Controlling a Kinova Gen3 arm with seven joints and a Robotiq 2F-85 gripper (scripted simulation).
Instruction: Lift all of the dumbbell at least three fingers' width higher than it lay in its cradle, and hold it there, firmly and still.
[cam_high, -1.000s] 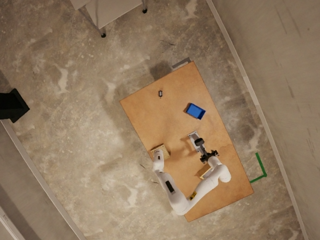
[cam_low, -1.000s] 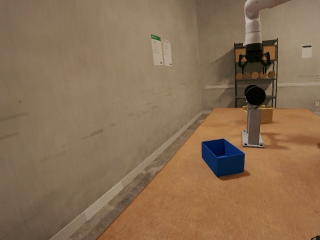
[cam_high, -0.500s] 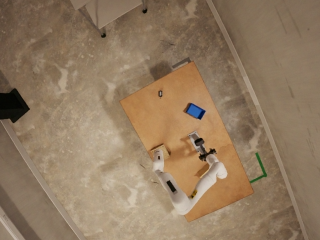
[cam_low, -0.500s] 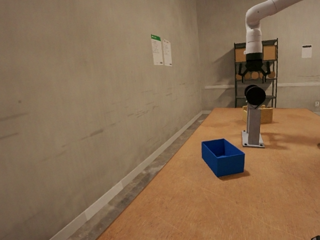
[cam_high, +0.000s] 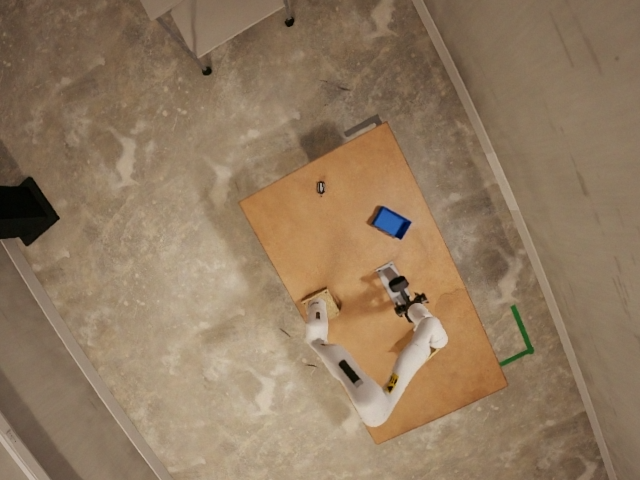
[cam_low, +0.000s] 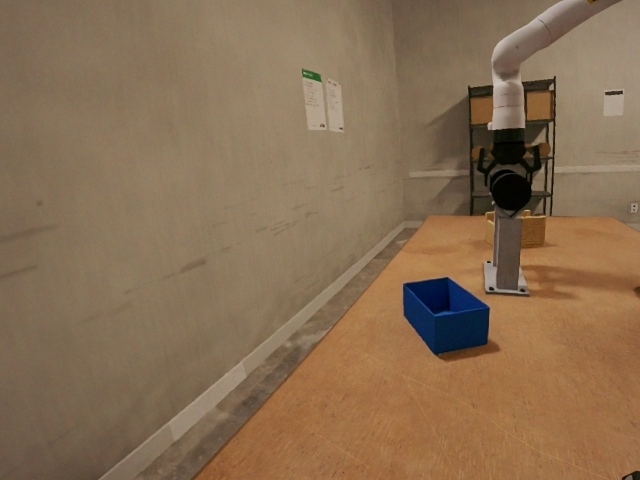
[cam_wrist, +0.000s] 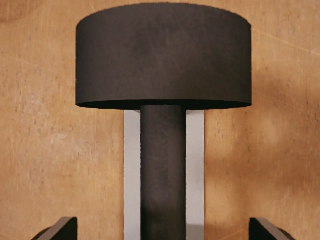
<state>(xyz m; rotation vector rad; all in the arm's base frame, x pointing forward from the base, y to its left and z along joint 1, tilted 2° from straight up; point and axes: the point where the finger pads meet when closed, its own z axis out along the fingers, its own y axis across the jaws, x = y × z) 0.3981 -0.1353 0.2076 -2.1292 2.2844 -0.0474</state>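
My hand is right at the black dumbbell. From my hand the other things lie so: blue bin: 29 cm to the left, 23 cm below, 16 cm ahead; grey cradle stand: 14 cm below; tan wooden box: 36 cm to the right, 20 cm below, 8 cm behind.
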